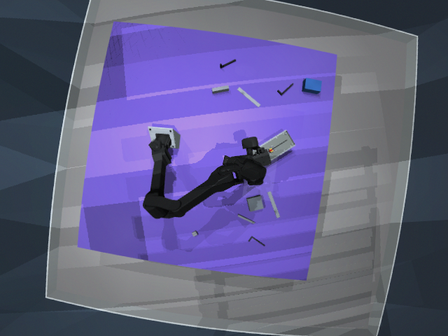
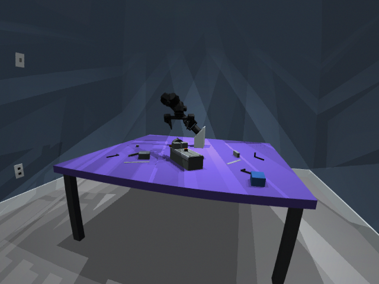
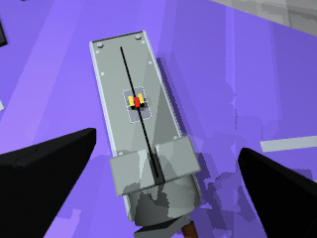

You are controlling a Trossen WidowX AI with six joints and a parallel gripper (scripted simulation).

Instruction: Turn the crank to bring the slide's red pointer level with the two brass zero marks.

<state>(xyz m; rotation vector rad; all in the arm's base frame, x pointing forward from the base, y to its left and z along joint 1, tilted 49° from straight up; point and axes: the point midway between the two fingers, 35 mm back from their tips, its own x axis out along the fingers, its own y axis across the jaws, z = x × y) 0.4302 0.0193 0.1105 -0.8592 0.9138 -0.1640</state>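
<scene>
Now: gripper tip 13 cm above the brown crank handle, 7 cm to the left of it and 7 cm past it. The rest, counted from my gripper tip: dark block: 36 cm to the left, 21 cm behind, 18 cm below; red pointer: 11 cm below, 6 cm ahead, 5 cm to the left; grey block: 22 cm to the right, 17 cm below, 2 cm ahead.
</scene>
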